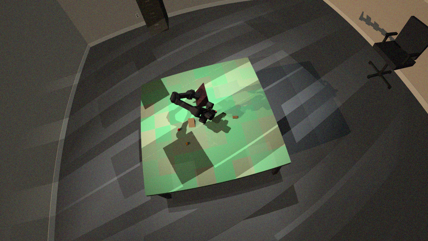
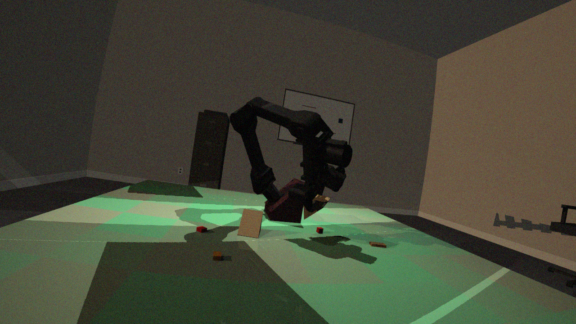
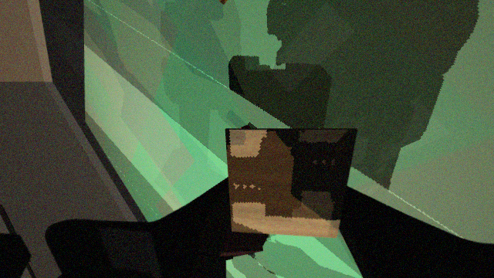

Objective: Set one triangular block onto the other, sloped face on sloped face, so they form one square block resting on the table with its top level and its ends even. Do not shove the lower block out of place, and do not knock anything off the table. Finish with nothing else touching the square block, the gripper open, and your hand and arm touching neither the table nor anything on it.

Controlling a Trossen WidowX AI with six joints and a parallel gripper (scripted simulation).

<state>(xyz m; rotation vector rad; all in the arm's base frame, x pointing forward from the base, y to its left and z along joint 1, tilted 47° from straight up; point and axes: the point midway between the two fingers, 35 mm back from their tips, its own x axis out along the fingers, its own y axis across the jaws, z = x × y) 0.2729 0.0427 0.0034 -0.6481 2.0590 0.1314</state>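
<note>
The small red cube lies 9 cm below my gripper tip, 6 cm to the left of it and 5 cm behind it. Round my gripper tip: flat brown tile 21 cm to the left, 10 cm below, 7 cm ahead; orange cube 28 cm to the right, 15 cm ahead, 10 cm below.
</note>
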